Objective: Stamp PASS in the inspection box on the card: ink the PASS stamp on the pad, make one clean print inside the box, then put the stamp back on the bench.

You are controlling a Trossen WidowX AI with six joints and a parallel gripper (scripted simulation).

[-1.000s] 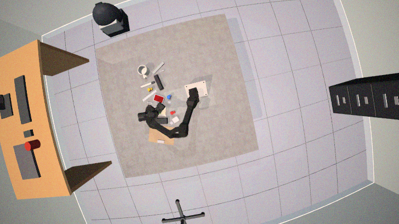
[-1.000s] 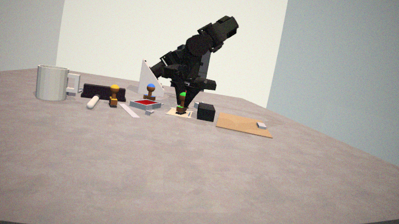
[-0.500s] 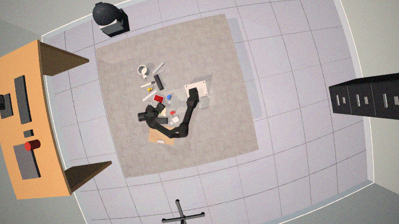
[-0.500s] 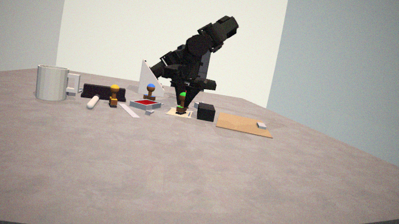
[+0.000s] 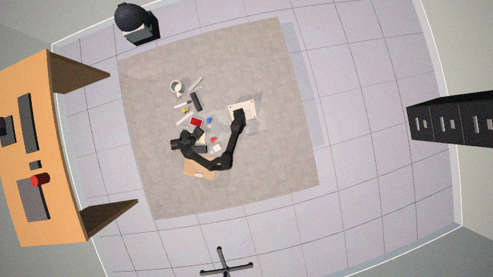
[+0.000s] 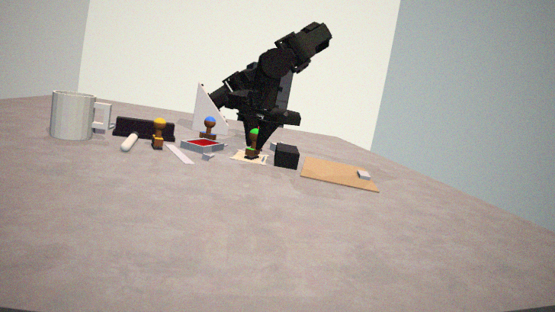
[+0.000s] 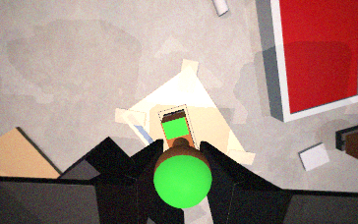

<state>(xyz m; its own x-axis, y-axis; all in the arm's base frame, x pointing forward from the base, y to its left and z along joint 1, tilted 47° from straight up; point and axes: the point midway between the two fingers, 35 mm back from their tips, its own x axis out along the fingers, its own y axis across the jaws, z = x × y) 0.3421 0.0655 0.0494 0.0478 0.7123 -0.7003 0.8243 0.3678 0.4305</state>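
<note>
Right now my gripper tip is right at the green-knobbed stamp. Also, from my gripper tip: cream card 30 mm below, 10 mm behind; red ink pad 110 mm to the right, 30 mm behind, 20 mm below; black box 80 mm to the left, 10 mm below.
</note>
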